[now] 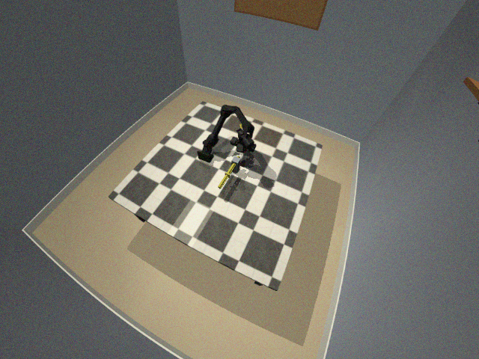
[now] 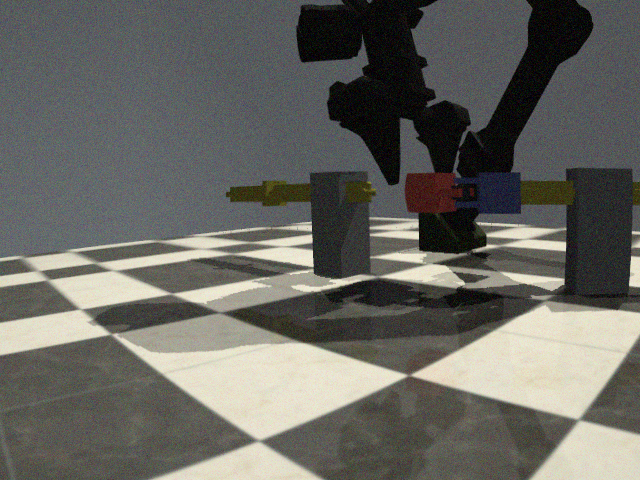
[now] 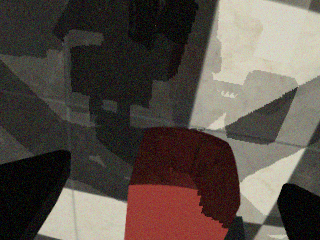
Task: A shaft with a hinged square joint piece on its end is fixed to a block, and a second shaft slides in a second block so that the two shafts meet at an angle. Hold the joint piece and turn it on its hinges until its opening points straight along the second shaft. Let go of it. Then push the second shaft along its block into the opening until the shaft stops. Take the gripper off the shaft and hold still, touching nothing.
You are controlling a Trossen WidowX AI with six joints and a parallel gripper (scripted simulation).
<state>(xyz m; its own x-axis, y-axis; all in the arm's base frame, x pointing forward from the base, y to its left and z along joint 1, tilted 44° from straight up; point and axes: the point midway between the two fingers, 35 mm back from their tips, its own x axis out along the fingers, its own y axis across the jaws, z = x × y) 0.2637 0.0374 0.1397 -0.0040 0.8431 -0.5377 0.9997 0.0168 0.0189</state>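
Right now the red joint piece is 2 cm to the left of my gripper tip and 1 cm below it.
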